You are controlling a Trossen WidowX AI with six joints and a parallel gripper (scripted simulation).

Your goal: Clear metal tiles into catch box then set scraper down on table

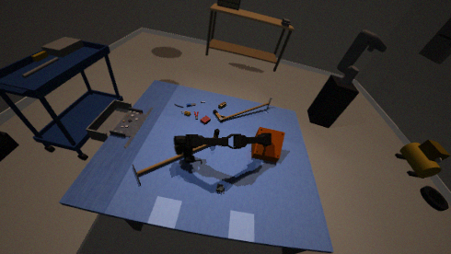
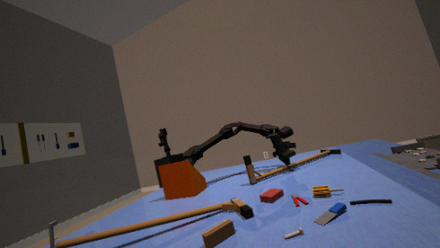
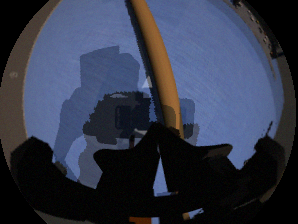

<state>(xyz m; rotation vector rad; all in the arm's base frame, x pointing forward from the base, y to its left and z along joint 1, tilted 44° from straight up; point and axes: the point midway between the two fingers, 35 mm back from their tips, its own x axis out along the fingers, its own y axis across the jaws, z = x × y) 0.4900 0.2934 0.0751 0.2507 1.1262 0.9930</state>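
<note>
The long scraper is 3 cm ahead of my gripper tip and 5 cm above it. Round my gripper tip: red block (2 cm behind, 41 cm to the right); then hex key (10 cm behind, 1 cm to the right, 1 cm below); then yellow screwdriver (16 cm ahead, 43 cm to the right, 1 cm above).
</note>
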